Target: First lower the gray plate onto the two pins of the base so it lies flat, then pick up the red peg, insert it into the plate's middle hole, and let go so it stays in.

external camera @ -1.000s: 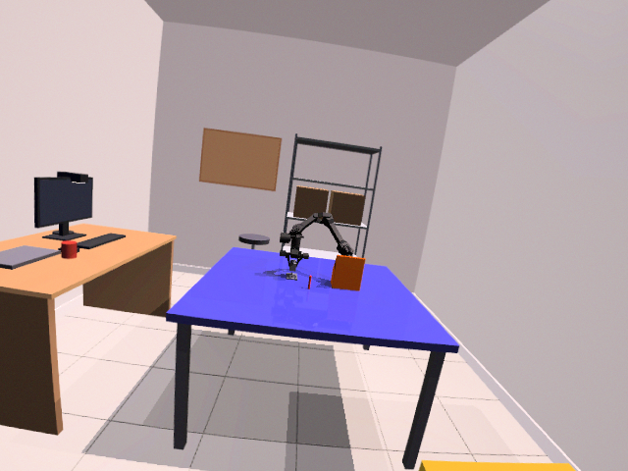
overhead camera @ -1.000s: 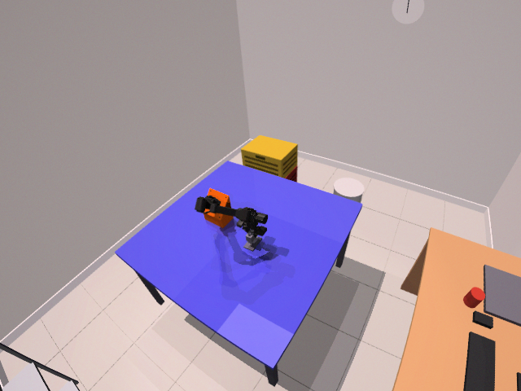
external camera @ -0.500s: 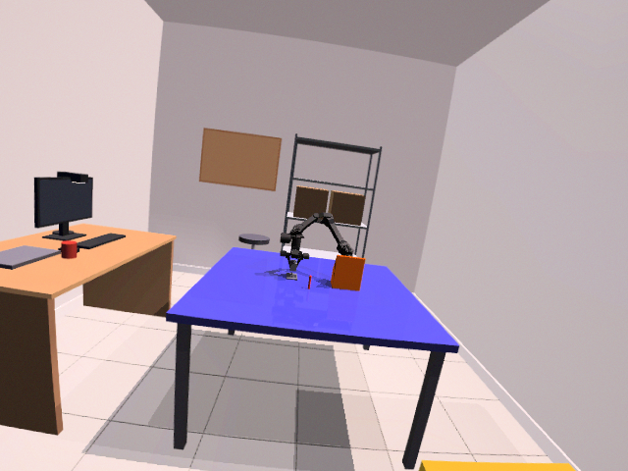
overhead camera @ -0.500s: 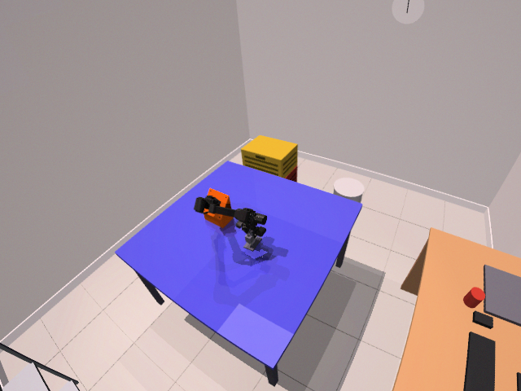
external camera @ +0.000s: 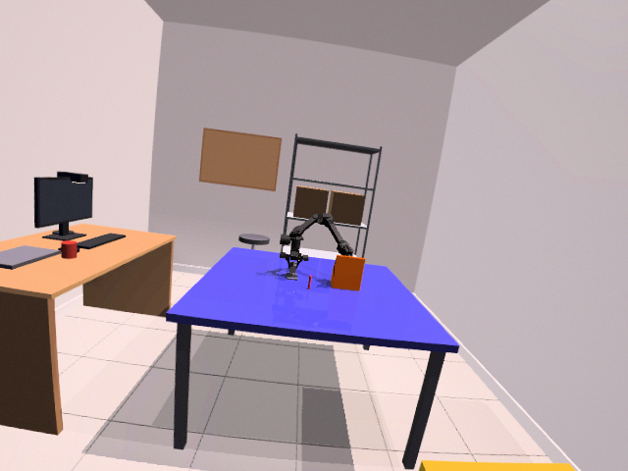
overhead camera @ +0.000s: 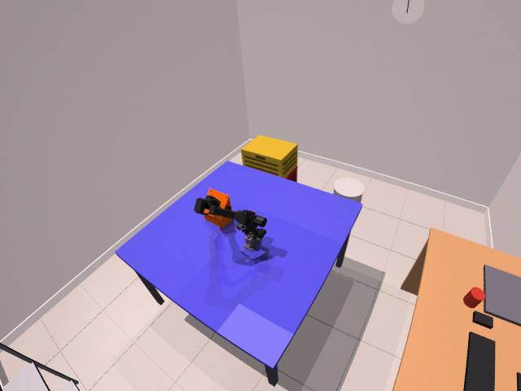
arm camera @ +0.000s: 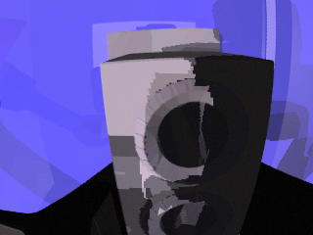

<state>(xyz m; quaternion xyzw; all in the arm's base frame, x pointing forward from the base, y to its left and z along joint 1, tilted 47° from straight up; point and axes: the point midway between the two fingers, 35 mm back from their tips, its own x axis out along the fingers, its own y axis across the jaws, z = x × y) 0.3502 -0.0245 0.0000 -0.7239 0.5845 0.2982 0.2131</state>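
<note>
My gripper tip is now 40 mm above the base. The rest, counted from my gripper tip: red peg (170 mm to the left, 130 mm behind, 10 mm below); then gray plate (30 mm above).
</note>
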